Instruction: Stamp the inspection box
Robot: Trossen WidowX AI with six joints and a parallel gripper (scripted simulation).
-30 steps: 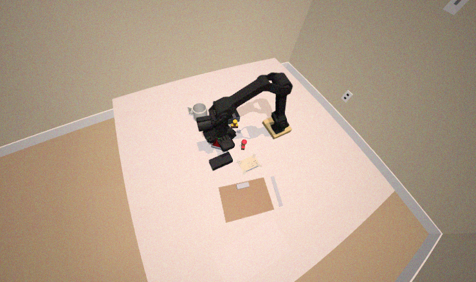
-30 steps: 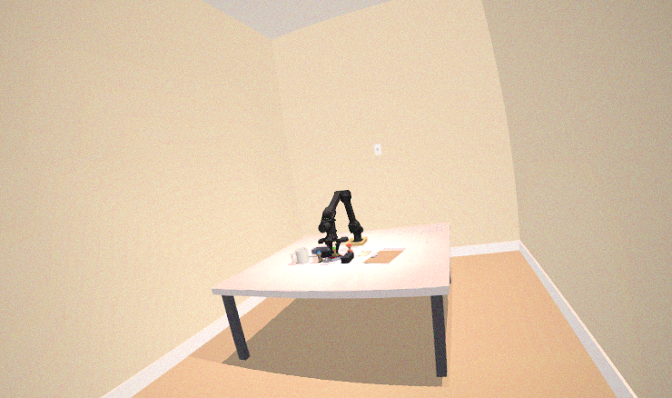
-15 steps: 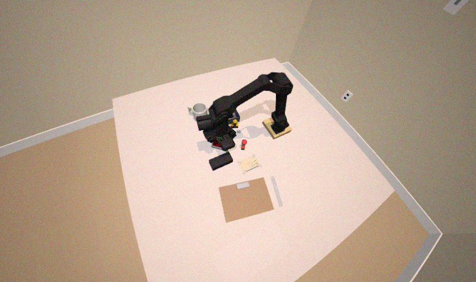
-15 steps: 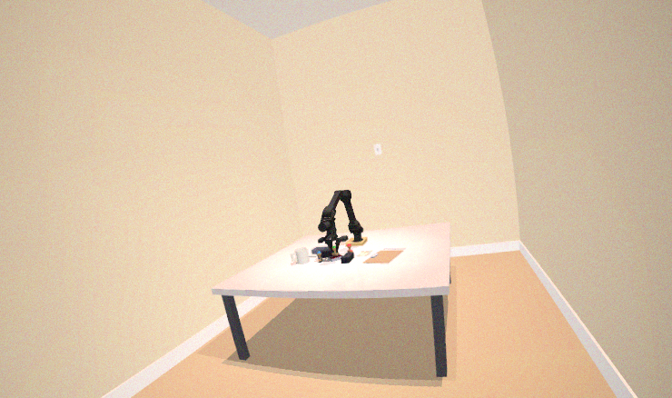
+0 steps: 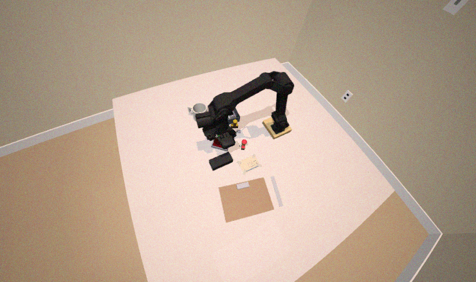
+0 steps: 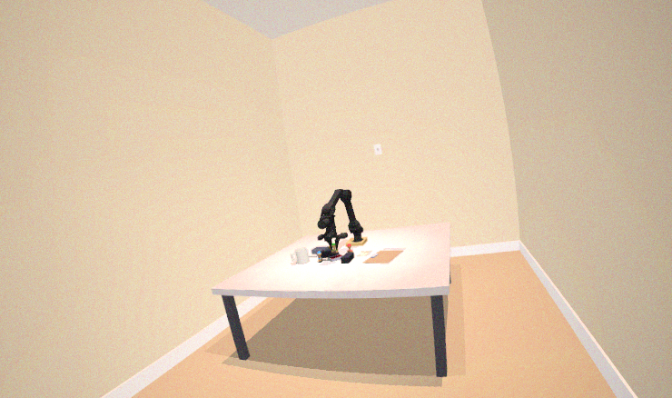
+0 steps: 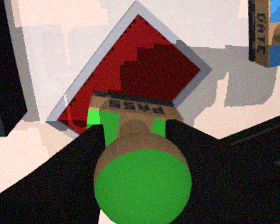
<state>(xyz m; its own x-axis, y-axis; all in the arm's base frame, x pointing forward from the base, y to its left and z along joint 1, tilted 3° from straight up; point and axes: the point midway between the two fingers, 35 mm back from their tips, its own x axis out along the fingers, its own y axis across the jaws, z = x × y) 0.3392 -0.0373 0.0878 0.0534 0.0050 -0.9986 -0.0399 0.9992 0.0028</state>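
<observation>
My gripper tip is 60 mm above the red ink pad. Also, from my gripper tip: black box: 40 mm ahead, 100 mm to the left, 40 mm below; blue-knobbed stamp: 40 mm ahead, 90 mm to the right, 40 mm below; red-knobbed stamp: 110 mm behind, 60 mm to the left, 40 mm below.
</observation>
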